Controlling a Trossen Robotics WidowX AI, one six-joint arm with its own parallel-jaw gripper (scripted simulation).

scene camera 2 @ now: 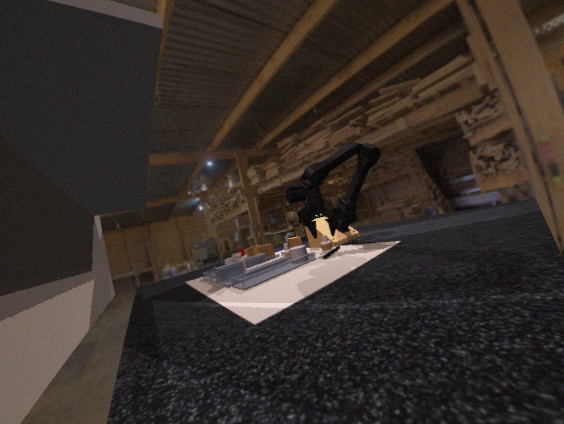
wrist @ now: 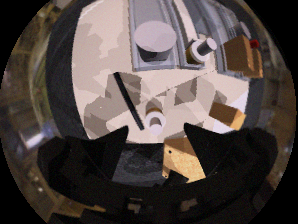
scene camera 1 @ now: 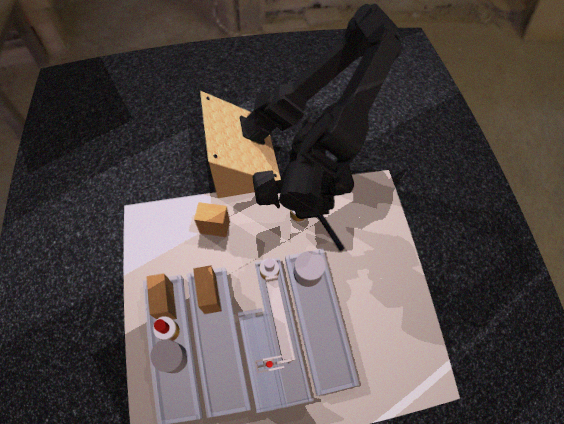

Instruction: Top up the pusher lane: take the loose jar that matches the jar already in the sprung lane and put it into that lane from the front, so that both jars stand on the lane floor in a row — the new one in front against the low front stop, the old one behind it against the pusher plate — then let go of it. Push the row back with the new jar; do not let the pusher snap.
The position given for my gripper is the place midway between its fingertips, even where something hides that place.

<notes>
My gripper (scene camera 1: 299, 203) is open and holds nothing. I also see a tan cube (scene camera 1: 211, 219) and a sprung lane (scene camera 2: 223, 274).
My gripper also shows in scene camera 2 (scene camera 2: 324, 237) and in the wrist view (wrist: 156, 127).
</notes>
